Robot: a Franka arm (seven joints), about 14 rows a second.
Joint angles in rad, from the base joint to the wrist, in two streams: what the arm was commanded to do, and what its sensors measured. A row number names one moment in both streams.
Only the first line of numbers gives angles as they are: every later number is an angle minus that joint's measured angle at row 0.
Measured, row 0:
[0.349, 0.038, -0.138, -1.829, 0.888, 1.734, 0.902]
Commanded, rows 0 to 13:
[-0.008, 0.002, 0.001, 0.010, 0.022, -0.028, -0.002]
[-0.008, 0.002, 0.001, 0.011, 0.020, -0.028, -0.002]
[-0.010, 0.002, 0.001, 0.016, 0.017, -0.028, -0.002]
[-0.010, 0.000, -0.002, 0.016, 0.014, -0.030, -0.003]
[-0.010, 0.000, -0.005, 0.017, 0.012, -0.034, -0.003]
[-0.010, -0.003, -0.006, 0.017, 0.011, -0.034, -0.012]
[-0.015, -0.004, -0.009, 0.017, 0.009, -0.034, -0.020]
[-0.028, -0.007, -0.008, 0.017, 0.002, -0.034, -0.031]
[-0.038, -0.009, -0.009, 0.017, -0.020, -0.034, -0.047]
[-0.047, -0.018, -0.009, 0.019, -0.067, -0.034, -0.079]
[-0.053, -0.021, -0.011, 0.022, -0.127, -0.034, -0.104]
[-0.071, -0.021, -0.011, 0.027, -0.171, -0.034, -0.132]
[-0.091, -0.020, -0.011, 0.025, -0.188, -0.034, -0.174]
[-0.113, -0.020, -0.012, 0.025, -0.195, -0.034, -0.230]
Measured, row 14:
[-0.068, -0.010, -0.015, 0.017, -0.161, -0.007, -0.141]
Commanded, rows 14 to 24:
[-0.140, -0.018, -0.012, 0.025, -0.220, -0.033, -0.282]
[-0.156, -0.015, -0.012, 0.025, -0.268, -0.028, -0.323]
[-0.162, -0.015, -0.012, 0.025, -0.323, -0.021, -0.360]
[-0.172, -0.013, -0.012, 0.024, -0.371, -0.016, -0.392]
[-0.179, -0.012, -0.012, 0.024, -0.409, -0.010, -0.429]
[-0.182, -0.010, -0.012, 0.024, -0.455, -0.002, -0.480]
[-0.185, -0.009, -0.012, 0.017, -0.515, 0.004, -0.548]
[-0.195, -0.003, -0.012, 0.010, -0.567, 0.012, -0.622]
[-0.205, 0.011, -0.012, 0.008, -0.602, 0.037, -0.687]
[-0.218, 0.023, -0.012, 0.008, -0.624, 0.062, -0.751]
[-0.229, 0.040, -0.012, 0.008, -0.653, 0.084, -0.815]
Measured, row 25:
[-0.198, 0.013, -0.020, 0.010, -0.601, 0.041, -0.686]
